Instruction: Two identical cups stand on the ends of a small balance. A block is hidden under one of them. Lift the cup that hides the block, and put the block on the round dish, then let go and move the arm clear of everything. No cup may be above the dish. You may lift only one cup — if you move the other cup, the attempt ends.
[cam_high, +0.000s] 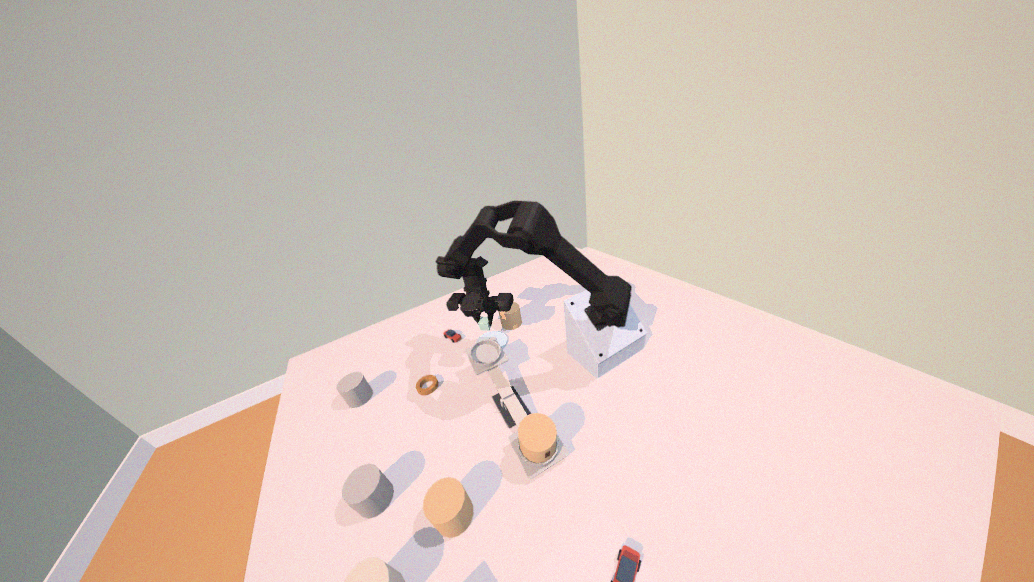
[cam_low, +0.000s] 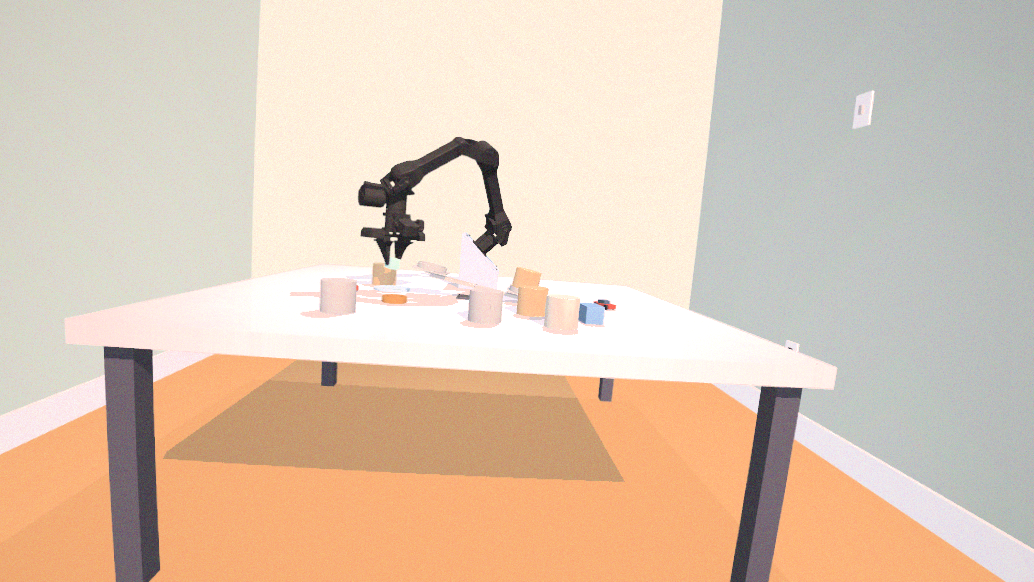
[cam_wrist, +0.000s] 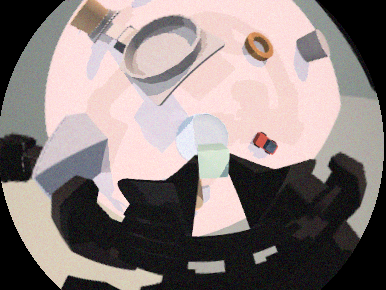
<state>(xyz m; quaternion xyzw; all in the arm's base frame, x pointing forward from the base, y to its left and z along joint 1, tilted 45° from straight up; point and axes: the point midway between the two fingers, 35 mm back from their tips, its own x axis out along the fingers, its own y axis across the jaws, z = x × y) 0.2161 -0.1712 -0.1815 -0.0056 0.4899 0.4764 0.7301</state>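
The pale round dish lies 7 cm below my gripper tip. Round my gripper tip: balance beam: 24 cm to the left, 7 cm ahead, 3 cm below; then balance: 24 cm to the left, 8 cm ahead, 5 cm below; then blue block: 50 cm to the left, 33 cm ahead, 5 cm below.
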